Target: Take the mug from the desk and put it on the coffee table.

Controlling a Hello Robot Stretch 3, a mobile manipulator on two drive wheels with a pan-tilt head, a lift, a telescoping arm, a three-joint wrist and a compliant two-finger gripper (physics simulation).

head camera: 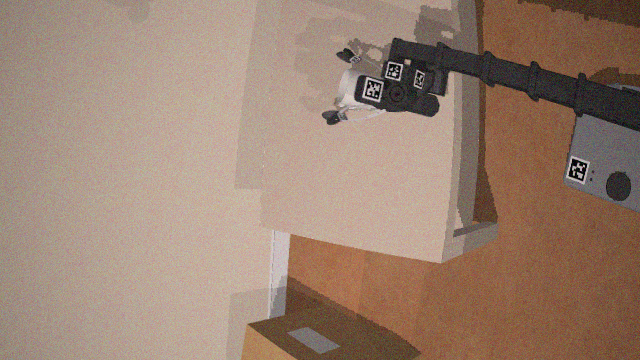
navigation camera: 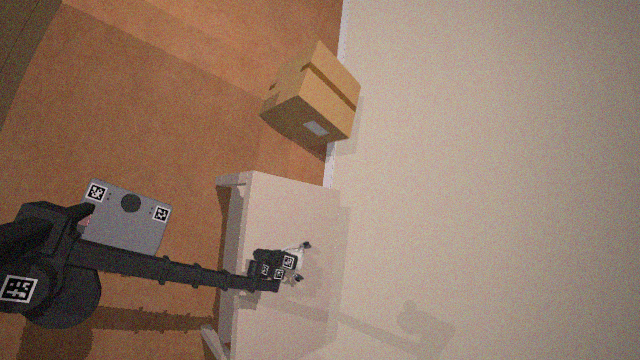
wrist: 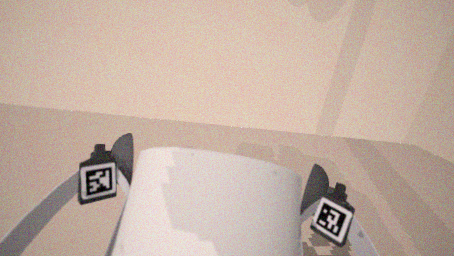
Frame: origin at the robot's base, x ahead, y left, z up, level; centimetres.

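Seen in the pictures: gripper, fingertip midpoint: (head camera: 332,84) (navigation camera: 305,261); robot's base at its link origin: (head camera: 617,185) (navigation camera: 130,202).
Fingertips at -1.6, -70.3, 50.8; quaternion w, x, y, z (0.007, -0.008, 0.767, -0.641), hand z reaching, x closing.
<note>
Pixels of each thing's middle, then the offset from my fingertips to it, as dx, dy, dz. Level surfaces: height alone.
- white mug at the middle of its body: (head camera: 358,93) (navigation camera: 293,257) +0.6, +7.3, -0.4
- pale desk at its surface level: dz -5.8
- cardboard box at the middle of its body: (navigation camera: 312,98) +100.4, +2.5, -30.5
The white mug (head camera: 348,88) (navigation camera: 300,257) (wrist: 215,205) is between the two fingertips, and its side fills the lower middle of the wrist view. My gripper (head camera: 338,86) (navigation camera: 302,261) (wrist: 220,167) is shut on it, with a dark pad at each side of the mug. Gripper and mug are over the pale desk (head camera: 360,200) (navigation camera: 290,210), which stands against the wall. The wrist body hides part of the mug in the head view. The gap between mug and desk top cannot be judged. A separate coffee table does not show.
The arm (head camera: 510,70) (navigation camera: 180,274) reaches over the desk's front edge from my base (head camera: 605,145) (navigation camera: 125,225), which is on the wooden floor. A cardboard box (head camera: 270,345) (navigation camera: 325,95) stands by the wall (head camera: 125,175) (navigation camera: 475,150), beyond the desk's end.
</note>
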